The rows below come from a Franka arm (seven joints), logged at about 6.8 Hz.
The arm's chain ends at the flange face. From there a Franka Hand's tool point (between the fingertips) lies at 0.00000 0.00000 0.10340 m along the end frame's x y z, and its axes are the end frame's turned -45 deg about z.
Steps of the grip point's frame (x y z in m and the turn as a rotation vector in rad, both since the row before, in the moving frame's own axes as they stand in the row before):
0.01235 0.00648 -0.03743 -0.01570 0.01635 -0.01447
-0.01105 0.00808 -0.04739 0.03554 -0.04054 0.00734
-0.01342 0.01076 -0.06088 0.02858 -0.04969 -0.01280
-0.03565 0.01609 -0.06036 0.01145 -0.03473 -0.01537
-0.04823 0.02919 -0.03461 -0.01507 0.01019 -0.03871
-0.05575 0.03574 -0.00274 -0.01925 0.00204 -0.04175
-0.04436 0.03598 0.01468 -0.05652 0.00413 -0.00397
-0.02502 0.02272 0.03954 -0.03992 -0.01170 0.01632
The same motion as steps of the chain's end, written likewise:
0.01097 -0.00409 -0.03740 0.00046 0.02266 -0.01447
0.00346 0.01318 -0.04724 -0.00354 -0.05380 0.00734
0.00383 0.01552 -0.06071 -0.01493 -0.05535 -0.01280
-0.01047 0.03486 -0.06029 -0.01646 -0.03265 -0.01537
-0.01532 0.05442 -0.03459 -0.00345 0.01786 -0.03871
-0.01573 0.06347 -0.00272 -0.01217 0.01505 -0.04175
-0.01037 0.05299 0.01485 -0.03705 0.04289 -0.00397
-0.00366 0.02997 0.03963 -0.03650 0.01995 0.01632

